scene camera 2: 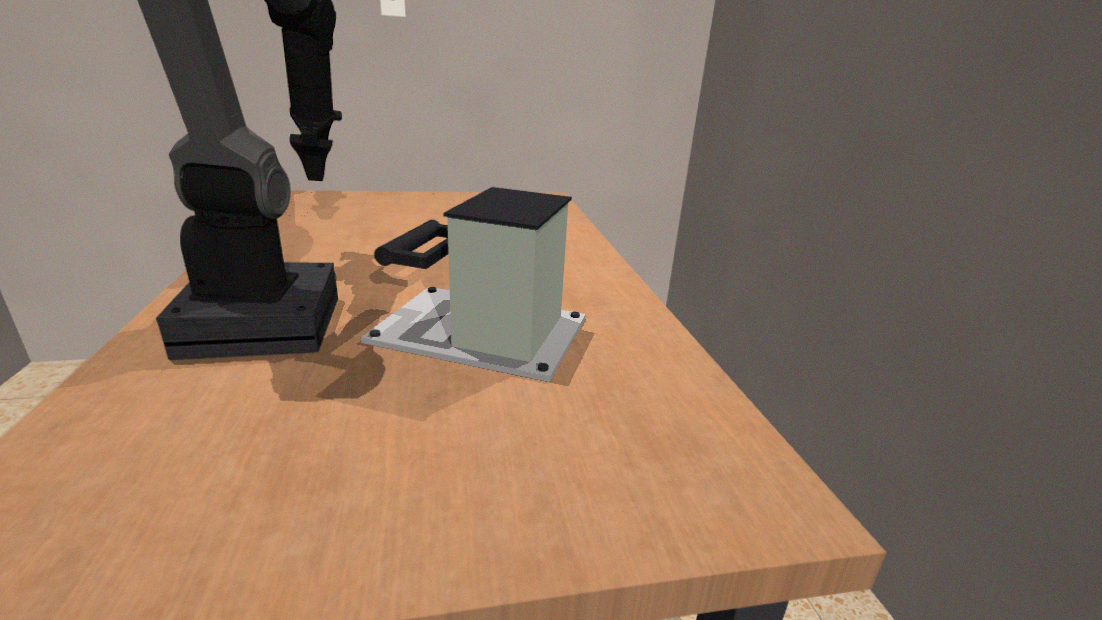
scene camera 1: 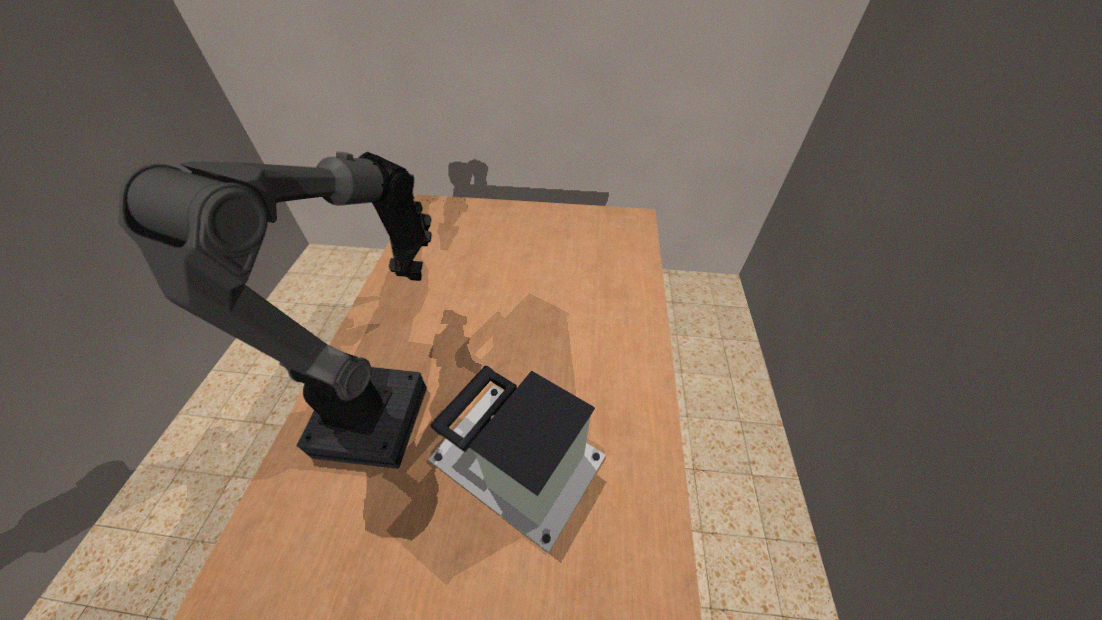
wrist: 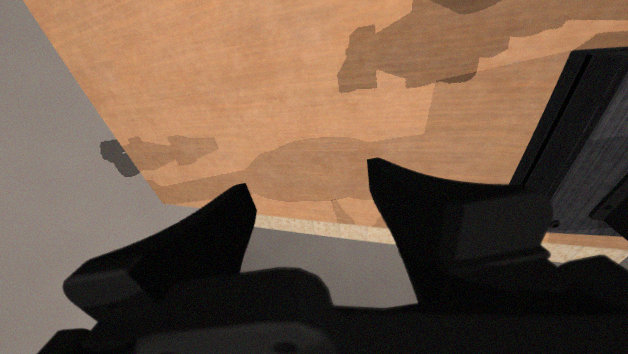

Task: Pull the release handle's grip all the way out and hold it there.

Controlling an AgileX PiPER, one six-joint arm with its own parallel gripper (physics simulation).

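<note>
The release handle is a pale green box [scene camera 2: 493,289] with a black top [scene camera 1: 533,431] and a black loop-shaped grip on one side. The grip's outer bar [scene camera 1: 460,399] [scene camera 2: 408,240] faces the robot's base and stands off the box, above the base plate. My gripper [scene camera 1: 406,269] [scene camera 2: 313,178] [wrist: 308,186] is open and empty, with a wide gap between its fingertips in the wrist view. It hangs above the table, beyond the grip toward the far end, and touches nothing. The grip does not show in the wrist view.
The box stands on a light grey plate [scene camera 1: 570,497] [scene camera 2: 408,348] with black bolts at its corners. The robot's black base [scene camera 1: 408,420] [scene camera 2: 246,331] [wrist: 555,120] is bolted down close beside it. The wooden table [scene camera 1: 616,308] [scene camera 2: 462,493] ends short of the far wall [scene camera 1: 539,92].
</note>
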